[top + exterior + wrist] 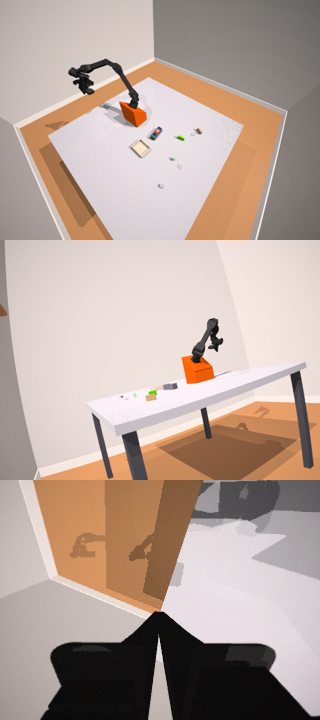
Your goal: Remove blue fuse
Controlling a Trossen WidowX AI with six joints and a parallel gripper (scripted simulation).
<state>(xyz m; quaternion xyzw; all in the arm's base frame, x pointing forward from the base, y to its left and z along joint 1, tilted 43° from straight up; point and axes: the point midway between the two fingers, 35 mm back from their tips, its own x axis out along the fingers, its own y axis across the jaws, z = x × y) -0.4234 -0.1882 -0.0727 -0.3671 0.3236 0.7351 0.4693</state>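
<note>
My gripper tip is 71 cm short of the blue fuse, 17 cm to the right of it and 19 cm above it. From my gripper tip the other things lie so: red fuse: 71 cm ahead, 19 cm to the left, 19 cm below; then green fuse: 72 cm ahead, 15 cm to the left, 19 cm below; then beige tray: 71 cm ahead, 1 cm to the left, 21 cm below.
</note>
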